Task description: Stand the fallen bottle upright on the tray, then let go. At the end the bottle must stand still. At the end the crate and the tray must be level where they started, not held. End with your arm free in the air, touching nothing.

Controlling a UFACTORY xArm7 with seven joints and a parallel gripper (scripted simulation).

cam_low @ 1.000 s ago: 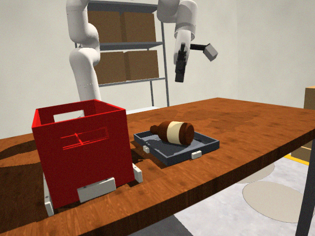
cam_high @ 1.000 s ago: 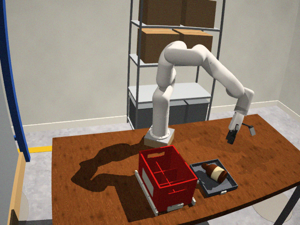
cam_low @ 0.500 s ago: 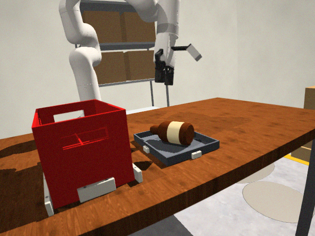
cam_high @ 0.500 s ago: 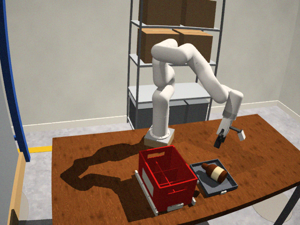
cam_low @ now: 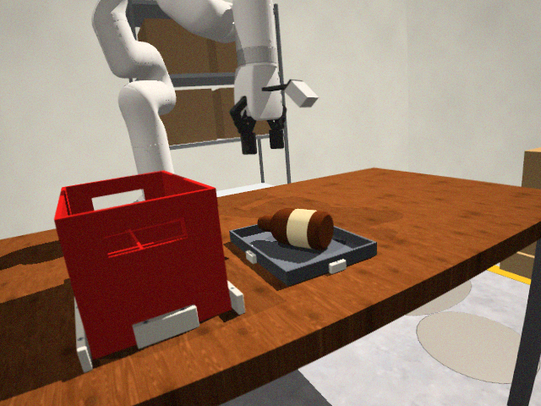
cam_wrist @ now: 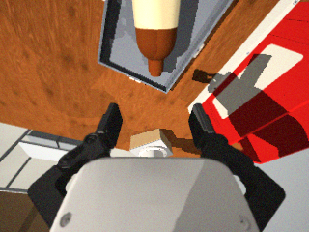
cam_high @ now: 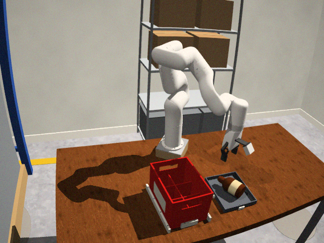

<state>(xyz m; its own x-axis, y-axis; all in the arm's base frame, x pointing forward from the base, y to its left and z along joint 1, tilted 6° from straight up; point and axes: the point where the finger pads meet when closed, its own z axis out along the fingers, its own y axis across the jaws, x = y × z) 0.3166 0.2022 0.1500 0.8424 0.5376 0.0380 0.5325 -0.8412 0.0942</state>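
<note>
Right now my hand is 4 cm short of the brown bottle, 3 cm to the right of it and 16 cm above it. From my hand the other things lie so: red crate (9 cm ahead, 26 cm to the right, 12 cm below); dark grey tray (6 cm ahead, 3 cm to the left, 19 cm below).
</note>
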